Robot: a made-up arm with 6 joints.
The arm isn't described. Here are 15 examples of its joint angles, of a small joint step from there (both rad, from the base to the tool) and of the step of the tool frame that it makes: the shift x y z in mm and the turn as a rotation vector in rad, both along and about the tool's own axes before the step.
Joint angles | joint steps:
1: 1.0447 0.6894 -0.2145 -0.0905 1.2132 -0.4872 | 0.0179 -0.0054 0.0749 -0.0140 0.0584 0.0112
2: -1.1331 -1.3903 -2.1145 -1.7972 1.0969 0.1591 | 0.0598 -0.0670 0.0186 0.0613 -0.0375 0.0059
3: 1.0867 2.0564 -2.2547 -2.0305 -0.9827 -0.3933 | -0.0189 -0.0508 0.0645 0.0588 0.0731 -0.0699
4: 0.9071 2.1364 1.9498 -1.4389 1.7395 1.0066 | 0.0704 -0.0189 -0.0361 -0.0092 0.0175 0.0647
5: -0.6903 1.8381 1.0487 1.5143 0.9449 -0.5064 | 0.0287 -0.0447 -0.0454 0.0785 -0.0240 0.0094
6: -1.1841 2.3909 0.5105 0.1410 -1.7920 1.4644 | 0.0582 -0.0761 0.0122 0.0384 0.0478 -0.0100
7: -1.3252 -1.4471 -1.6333 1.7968 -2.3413 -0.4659 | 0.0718 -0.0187 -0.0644 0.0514 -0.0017 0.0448
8: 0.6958 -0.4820 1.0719 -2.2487 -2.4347 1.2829 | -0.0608 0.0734 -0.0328 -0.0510 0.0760 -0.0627
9: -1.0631 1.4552 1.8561 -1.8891 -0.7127 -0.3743 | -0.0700 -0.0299 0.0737 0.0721 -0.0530 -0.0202
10: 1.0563 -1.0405 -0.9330 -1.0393 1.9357 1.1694 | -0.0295 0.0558 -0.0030 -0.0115 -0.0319 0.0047
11: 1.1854 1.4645 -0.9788 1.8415 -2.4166 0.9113 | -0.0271 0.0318 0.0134 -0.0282 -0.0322 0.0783
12: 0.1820 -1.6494 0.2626 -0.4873 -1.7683 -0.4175 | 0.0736 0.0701 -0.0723 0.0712 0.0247 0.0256
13: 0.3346 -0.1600 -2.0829 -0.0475 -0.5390 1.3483 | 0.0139 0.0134 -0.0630 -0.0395 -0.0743 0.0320
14: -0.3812 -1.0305 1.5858 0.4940 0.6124 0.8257 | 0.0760 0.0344 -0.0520 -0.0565 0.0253 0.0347
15: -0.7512 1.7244 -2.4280 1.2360 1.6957 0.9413 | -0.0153 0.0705 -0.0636 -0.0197 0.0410 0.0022
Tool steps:
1: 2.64 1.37 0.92 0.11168 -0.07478 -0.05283
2: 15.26 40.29 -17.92 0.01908 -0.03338 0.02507
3: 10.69 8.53 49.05 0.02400 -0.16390 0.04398
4: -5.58 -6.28 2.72 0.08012 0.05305 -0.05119
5: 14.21 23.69 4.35 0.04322 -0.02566 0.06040
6: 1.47 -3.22 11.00 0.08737 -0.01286 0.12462
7: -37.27 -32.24 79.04 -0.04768 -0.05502 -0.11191
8: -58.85 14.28 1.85 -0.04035 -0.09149 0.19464
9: -24.77 -2.58 25.66 -0.08950 -0.01789 0.00471
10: -20.00 -17.85 -9.25 0.02418 -0.00922 -0.08533
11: -8.94 14.59 -2.87 -0.01363 0.02780 -0.01745
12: -31.32 -3.79 -20.46 -0.01218 0.13893 -0.00980
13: 5.38 7.01 -11.73 -0.06387 -0.00727 -0.14717
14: 1.38 5.87 -27.65 -0.06519 0.03775 -0.08114
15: 7.94 -0.64 -45.50 0.06506 0.10174 0.00716
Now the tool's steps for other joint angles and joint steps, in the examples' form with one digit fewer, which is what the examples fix.
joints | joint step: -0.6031 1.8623 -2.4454 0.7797 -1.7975 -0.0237 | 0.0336 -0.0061 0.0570 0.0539 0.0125 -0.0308
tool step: -3.0 -31.8 -44.5 0.0856 0.0097 -0.0443
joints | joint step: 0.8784 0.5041 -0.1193 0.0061 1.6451 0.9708 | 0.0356 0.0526 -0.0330 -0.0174 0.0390 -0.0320
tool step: 6.2 -8.2 -1.6 0.0447 -0.0794 0.0236
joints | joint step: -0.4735 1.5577 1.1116 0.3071 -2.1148 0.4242 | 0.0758 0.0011 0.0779 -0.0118 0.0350 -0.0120
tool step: 9.5 29.3 -25.4 0.1546 0.0188 0.1005
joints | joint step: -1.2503 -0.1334 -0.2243 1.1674 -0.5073 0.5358 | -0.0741 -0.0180 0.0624 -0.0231 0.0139 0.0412
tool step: -6.3 -35.8 -5.9 0.1247 0.0488 0.0075
